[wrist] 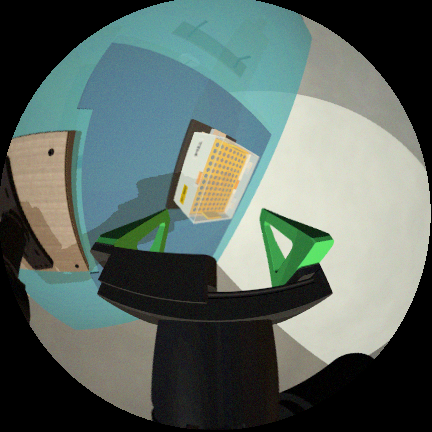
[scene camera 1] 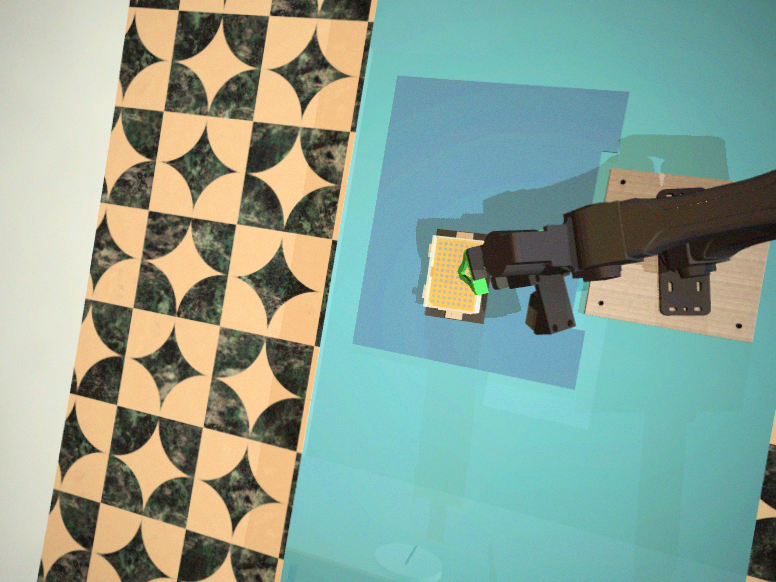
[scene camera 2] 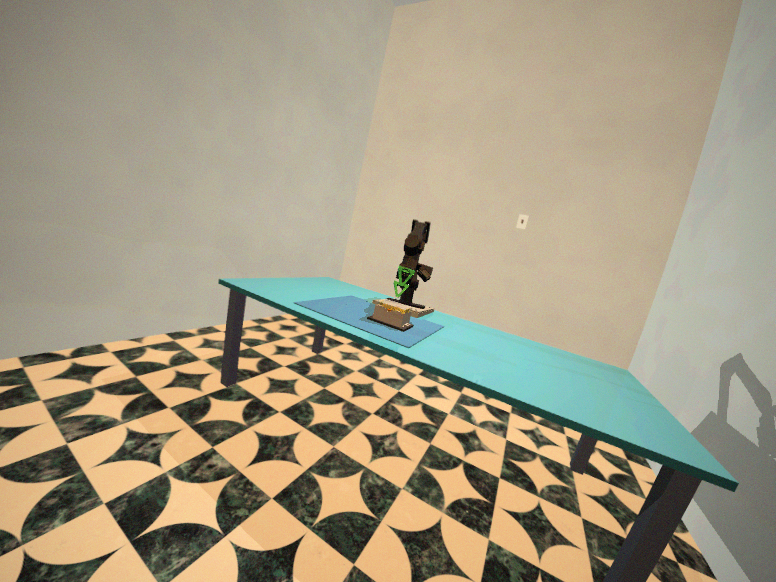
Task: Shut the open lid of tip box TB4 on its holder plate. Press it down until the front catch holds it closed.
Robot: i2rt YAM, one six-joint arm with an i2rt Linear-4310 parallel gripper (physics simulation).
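Frame: origin at the arm's base, x ahead, y left, z up, level; centimetres.
Seen in the pictures: gripper, fingertip midpoint: (wrist: 214, 213) (scene camera 2: 399, 291); arm's base, link origin: (scene camera 1: 682, 252) (scene camera 2: 405, 304).
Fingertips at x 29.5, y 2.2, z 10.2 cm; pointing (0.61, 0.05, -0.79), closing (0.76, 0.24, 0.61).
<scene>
Pixels of each thing's top centre, then the offset from my fingertips to it. "spot": a spot on its surface instead. Level surfaces: height alone.
- Tip box TB4, top centre: (wrist: 229, 186) (scene camera 1: 452, 273) (scene camera 2: 394, 303) dx +5.9, dy +0.7, dz -4.0 cm
- clear lid, surface spot: (wrist: 246, 175) spot: dx +9.2, dy +2.5, dz -4.0 cm
- blue mat, surface height: dz -11.8 cm
- turquoise table, surface height: dz -12.1 cm
Tip box TB4 (scene camera 1: 446, 275) (scene camera 2: 389, 315) (wrist: 187, 172) stands upright on its dark holder plate (scene camera 1: 432, 311) (wrist: 188, 134). Its orange rack of tips shows through the clear lid (wrist: 246, 175), which lies down over the box. The white front wall with a yellow label faces the robot base in the wrist view. I cannot tell whether the front catch holds the lid. My gripper (scene camera 1: 472, 276) (scene camera 2: 401, 284) (wrist: 214, 213) is open and empty. Its green fingers are above the box, over its base-side part in scene camera 1, and apart from it in scene camera 2.
The holder plate stands on a blue mat (scene camera 1: 501, 137) (scene camera 2: 332, 305) (wrist: 135, 100) on the turquoise table (scene camera 1: 532, 488) (scene camera 2: 532, 375). The arm's wooden base board (scene camera 1: 626, 300) (wrist: 42, 185) is on the right in scene camera 1. The table edge runs beyond the box's far side.
</scene>
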